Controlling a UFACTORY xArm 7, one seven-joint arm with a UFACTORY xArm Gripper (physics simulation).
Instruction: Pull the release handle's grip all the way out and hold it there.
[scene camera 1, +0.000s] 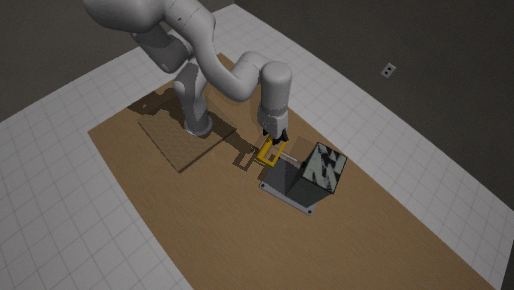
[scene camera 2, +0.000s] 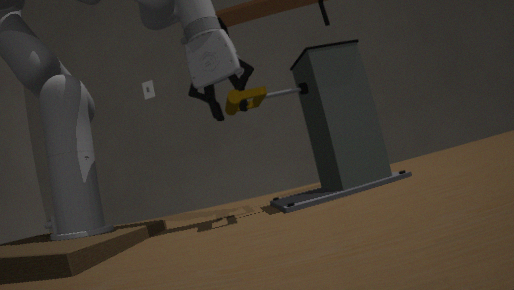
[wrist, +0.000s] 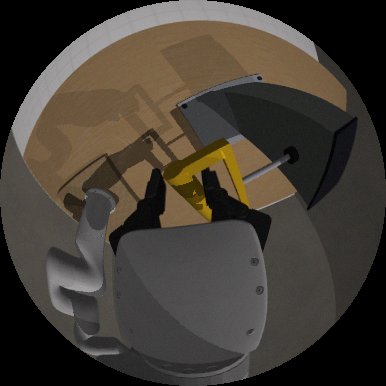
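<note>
My gripper (scene camera 1: 271, 138) is visible; the wrist view shows the same gripper (wrist: 181, 173). A grey base plate (wrist: 208, 112) is visible as well.
</note>
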